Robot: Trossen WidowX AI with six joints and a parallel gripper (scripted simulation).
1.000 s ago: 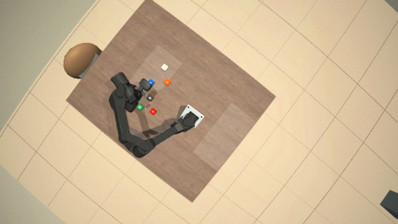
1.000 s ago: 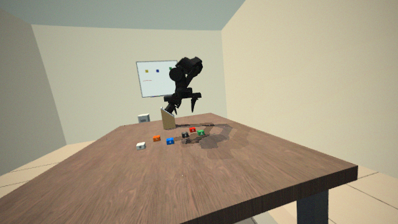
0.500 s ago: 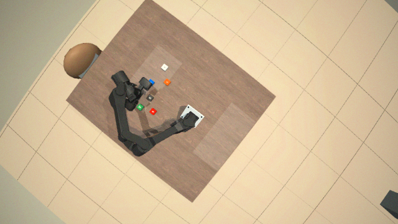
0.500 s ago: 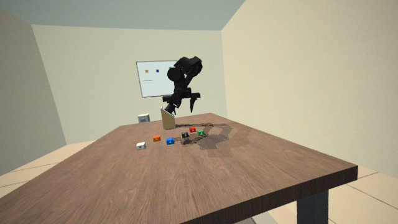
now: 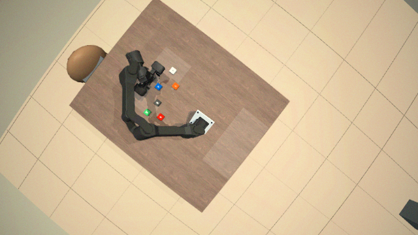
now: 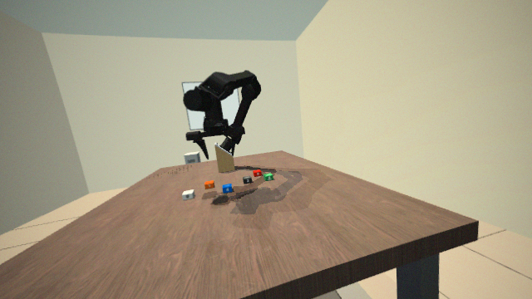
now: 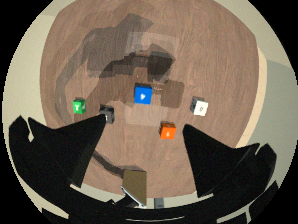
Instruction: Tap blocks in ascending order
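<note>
Right now my gripper tip is 1 cm past the white block, 12 cm to the left of it and 11 cm above it. From my gripper tip the other things lie so: blue block: 1 cm to the left, 11 cm below; then black block: 6 cm behind, 9 cm to the left, 11 cm below; then orange block: 8 cm behind, 6 cm to the right, 11 cm below.
</note>
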